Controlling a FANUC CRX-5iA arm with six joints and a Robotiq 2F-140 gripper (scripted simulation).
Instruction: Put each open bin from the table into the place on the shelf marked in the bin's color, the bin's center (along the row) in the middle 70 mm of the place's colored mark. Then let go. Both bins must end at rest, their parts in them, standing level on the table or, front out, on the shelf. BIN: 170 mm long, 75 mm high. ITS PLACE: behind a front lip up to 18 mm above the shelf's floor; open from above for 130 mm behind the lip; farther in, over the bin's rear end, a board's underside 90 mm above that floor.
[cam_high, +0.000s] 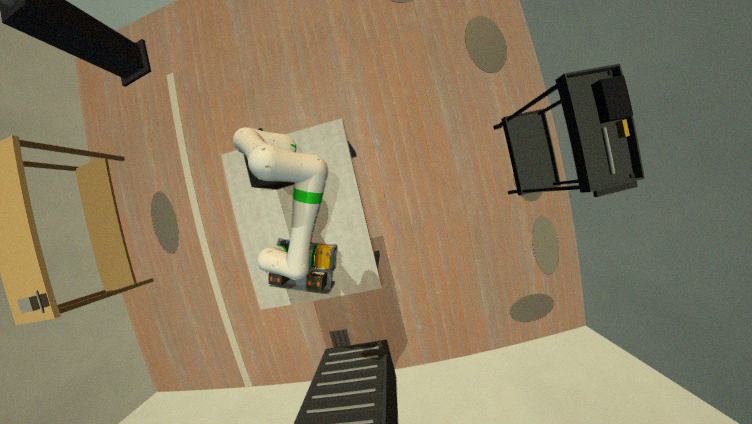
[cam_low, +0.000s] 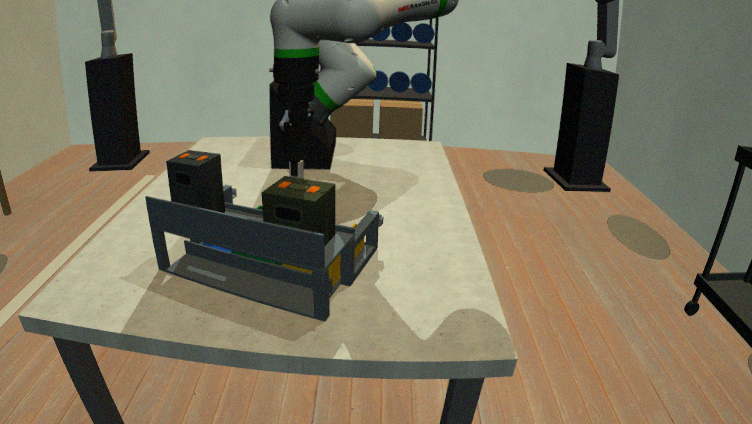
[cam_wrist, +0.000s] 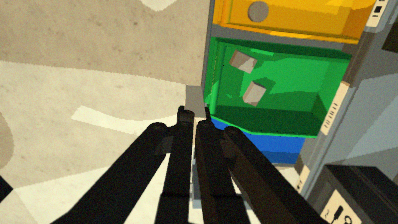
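Now: the green bin 10 cm ahead of my hand, 4 cm to the right of it and 9 cm below it. Also, from my hand: yellow bin 15 cm ahead, 6 cm to the left, 9 cm below.
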